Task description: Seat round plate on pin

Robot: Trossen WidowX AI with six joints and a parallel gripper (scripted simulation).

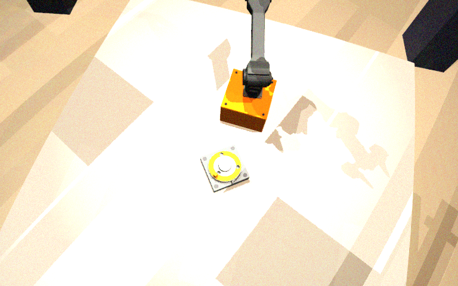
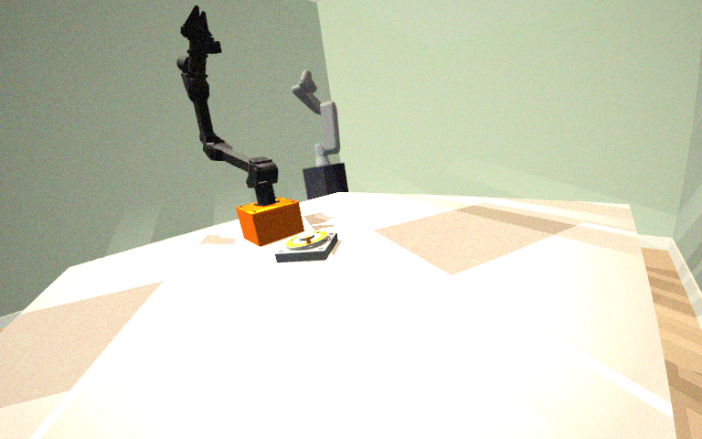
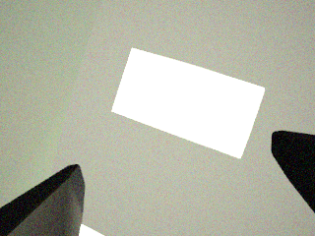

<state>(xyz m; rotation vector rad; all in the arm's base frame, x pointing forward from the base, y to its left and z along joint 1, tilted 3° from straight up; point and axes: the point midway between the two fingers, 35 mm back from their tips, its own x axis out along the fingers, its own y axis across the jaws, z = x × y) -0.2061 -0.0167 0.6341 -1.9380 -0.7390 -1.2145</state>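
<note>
My gripper tip is 43 cm short of the round plate, 5 cm to the left of it and 74 cm above it. Also, from my gripper tip: square grey base 41 cm ahead, 4 cm to the right, 76 cm below.
</note>
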